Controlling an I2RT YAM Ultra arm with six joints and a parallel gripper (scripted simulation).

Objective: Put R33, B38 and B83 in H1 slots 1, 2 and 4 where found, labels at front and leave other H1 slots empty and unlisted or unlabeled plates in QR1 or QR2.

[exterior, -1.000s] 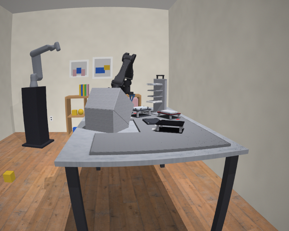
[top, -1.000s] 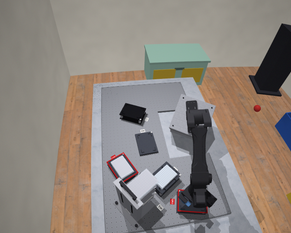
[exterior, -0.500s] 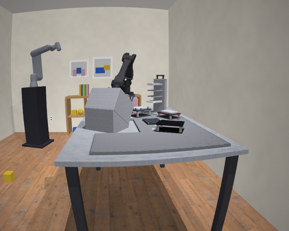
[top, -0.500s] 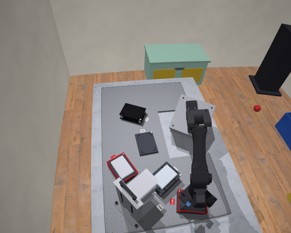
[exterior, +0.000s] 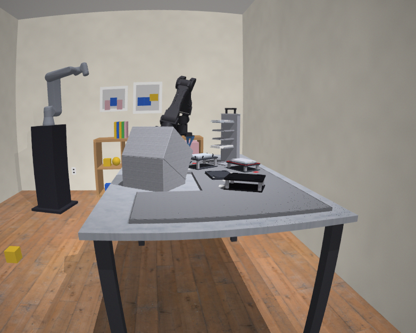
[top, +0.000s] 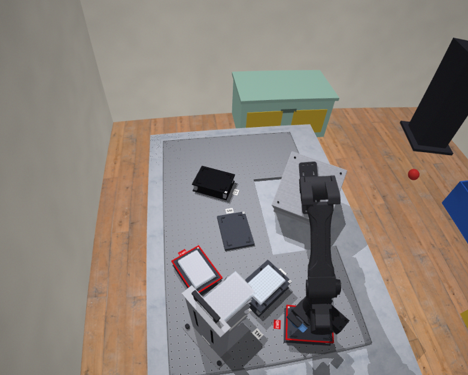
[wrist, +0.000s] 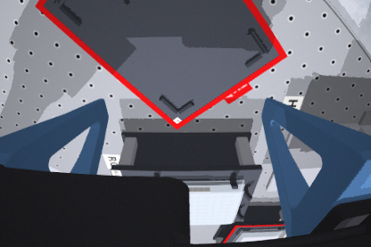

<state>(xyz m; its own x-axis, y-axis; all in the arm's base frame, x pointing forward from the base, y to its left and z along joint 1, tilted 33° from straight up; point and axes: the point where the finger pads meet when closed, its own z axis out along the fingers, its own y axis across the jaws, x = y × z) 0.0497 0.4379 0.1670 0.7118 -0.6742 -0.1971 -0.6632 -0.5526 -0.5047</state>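
Right now my hand is 130 mm short of the regrip nest RG, 120 mm to the left of it and 50 mm above it. The rest, counted from my hand: H1 deck label: 140 mm ahead, 110 mm below, 40 mm to the left; then RG label: 190 mm to the right, 110 mm below, 50 mm ahead; then quarantine nest QR2: 70 mm below, 30 mm behind, 10 mm to the left.
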